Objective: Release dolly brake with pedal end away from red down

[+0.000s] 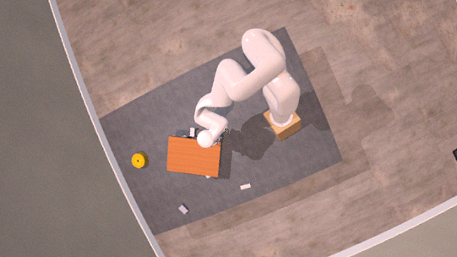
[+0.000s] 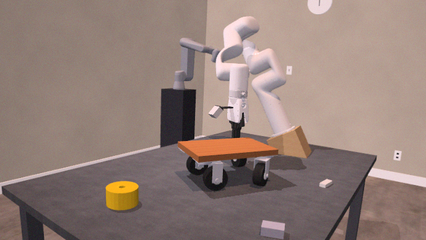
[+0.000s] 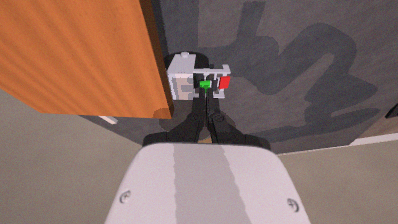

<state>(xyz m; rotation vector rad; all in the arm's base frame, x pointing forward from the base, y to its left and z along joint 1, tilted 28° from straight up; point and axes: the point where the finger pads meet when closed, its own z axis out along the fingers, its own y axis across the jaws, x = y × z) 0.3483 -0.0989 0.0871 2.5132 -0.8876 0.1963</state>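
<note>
Right now the brake pedal is 50 mm below my hand, 10 mm to the right of it and 10 mm behind it. From my hand the other things lie so: yellow cylinder (530 mm ahead, 140 mm to the right, 110 mm below).
</note>
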